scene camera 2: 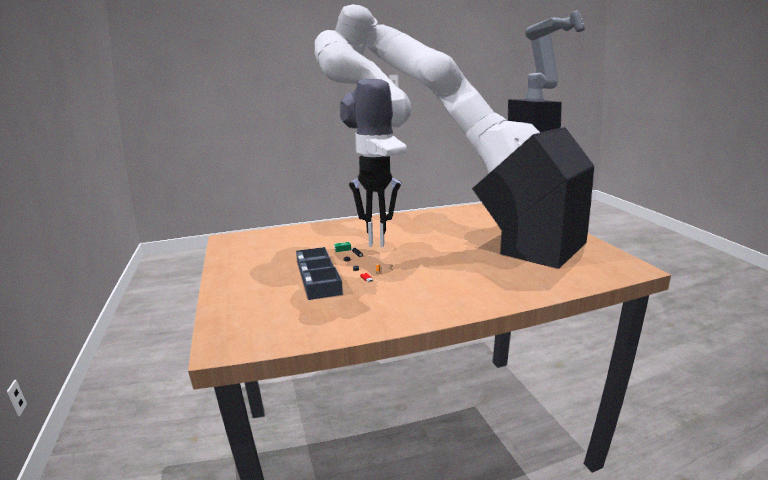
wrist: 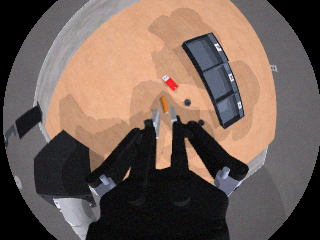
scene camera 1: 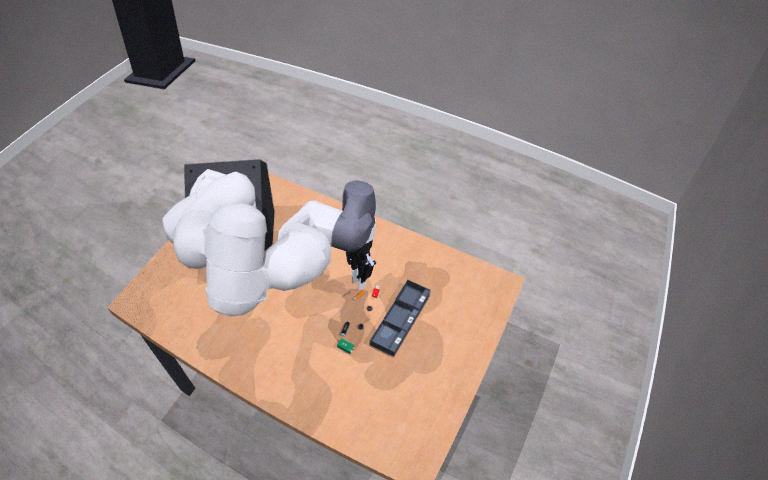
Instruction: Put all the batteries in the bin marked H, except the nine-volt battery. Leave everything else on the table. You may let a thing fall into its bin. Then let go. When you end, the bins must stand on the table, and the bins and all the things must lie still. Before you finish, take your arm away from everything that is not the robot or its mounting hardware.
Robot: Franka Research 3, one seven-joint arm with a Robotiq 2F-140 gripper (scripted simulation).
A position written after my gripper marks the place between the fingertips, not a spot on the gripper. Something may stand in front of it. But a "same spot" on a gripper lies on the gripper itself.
My gripper shows in scene camera 2, in the wrist view and in scene camera 1 (359, 284). One and the same spot on my gripper: (wrist: 228, 172) is (scene camera 2: 355, 186).
